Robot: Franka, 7 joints.
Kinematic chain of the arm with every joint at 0, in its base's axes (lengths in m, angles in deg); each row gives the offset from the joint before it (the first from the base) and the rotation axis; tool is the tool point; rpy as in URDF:
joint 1: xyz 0 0 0.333 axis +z
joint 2: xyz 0 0 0 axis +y
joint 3: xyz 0 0 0.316 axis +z
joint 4: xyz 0.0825 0 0 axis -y
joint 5: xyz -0.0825 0 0.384 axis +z
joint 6: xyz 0 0 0 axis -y
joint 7: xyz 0.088 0 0 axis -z
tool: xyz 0 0 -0.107 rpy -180 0 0
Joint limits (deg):
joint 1: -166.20..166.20
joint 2: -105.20..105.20
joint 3: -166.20..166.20
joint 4: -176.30..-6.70
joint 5: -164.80..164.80
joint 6: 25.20..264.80
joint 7: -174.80..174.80
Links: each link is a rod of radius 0.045 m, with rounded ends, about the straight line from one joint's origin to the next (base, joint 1, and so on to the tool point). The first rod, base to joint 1, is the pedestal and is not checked.
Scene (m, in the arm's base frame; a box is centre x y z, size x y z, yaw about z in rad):
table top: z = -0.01
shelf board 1: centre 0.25 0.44 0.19 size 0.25 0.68 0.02 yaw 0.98
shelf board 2: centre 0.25 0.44 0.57 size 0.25 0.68 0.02 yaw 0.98
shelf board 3: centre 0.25 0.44 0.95 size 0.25 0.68 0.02 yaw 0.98
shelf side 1: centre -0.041 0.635 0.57 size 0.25 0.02 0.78 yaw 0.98
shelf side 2: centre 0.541 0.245 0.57 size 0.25 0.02 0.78 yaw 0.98
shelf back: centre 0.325 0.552 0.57 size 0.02 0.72 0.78 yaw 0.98
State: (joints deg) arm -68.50 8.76 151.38 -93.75 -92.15 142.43 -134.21
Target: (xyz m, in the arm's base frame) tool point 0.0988 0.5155 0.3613
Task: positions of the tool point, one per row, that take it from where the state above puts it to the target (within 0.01 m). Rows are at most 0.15 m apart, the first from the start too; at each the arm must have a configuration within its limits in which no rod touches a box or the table.
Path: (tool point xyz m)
1: 0.0469 0.4866 0.7824
2: -0.0017 0.4158 0.7838
3: -0.0470 0.3380 0.7745
4: -0.0429 0.3712 0.6321
5: -0.0378 0.3615 0.4902
6: -0.0382 0.3112 0.3613
7: 0.0061 0.3830 0.3705
8: 0.0531 0.4517 0.3696
9: 0.0988 0.5155 0.3613

